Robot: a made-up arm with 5 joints.
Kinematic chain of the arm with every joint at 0, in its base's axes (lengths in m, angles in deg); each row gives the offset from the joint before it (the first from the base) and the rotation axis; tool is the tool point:
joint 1: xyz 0 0 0.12 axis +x
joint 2: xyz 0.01 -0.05 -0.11 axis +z
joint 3: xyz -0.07 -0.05 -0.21 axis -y
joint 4: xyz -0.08 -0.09 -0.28 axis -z
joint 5: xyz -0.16 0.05 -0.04 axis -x
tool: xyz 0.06 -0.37 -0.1
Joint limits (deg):
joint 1: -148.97..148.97
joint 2: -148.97..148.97
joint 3: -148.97..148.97
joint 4: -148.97..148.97
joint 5: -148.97..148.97
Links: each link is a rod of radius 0.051 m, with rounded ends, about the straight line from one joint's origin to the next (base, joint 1, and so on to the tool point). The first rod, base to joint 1, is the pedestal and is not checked.
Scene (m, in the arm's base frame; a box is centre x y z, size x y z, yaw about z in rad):
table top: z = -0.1
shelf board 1: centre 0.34 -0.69 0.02 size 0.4 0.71 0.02 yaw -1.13
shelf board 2: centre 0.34 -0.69 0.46 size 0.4 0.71 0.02 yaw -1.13
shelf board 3: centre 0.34 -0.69 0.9 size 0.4 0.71 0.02 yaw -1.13
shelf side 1: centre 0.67 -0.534 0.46 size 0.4 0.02 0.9 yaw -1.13
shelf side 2: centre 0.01 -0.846 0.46 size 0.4 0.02 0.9 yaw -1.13
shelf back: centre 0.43 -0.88 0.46 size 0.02 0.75 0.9 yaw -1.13
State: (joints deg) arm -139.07 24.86 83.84 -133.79 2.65
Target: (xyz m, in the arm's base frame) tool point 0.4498 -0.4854 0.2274
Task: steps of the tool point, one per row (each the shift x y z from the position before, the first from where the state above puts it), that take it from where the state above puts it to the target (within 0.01 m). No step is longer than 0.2 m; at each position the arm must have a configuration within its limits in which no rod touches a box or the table.
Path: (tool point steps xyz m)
1: 0.0840 -0.1459 0.0287
2: 0.0393 -0.1638 0.0441

